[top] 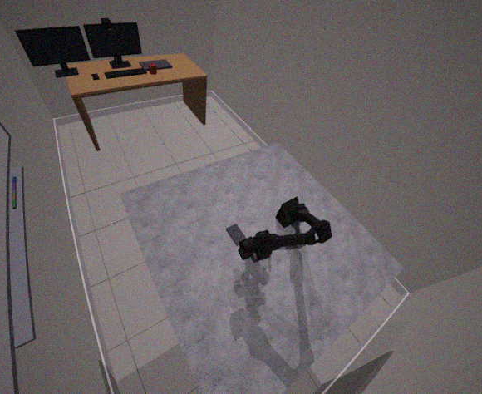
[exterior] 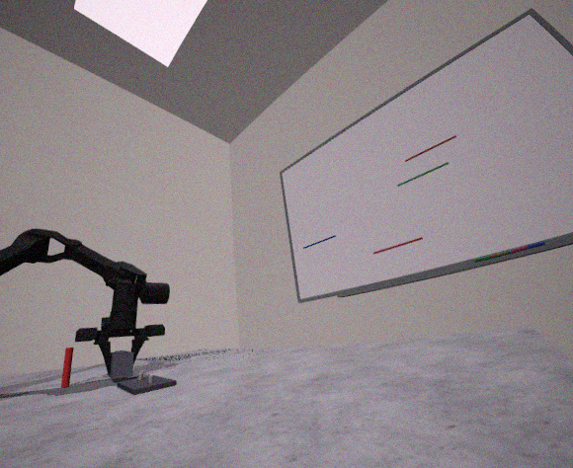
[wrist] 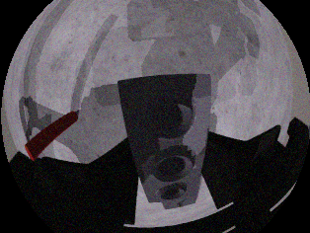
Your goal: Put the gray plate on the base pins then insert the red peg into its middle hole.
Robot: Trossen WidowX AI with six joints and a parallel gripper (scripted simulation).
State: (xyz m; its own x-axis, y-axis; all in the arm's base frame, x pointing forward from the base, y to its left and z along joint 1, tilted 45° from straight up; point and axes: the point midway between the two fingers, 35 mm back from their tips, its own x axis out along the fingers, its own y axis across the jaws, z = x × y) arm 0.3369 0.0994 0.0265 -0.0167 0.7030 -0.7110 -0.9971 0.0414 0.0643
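My gripper tip is 1 cm short of the dark base, 15 cm to the left of it and 1 cm above it. From my gripper tip the other things lie so: gray plate 3 cm above; red peg 10 cm behind, 3 cm to the left, 2 cm above.
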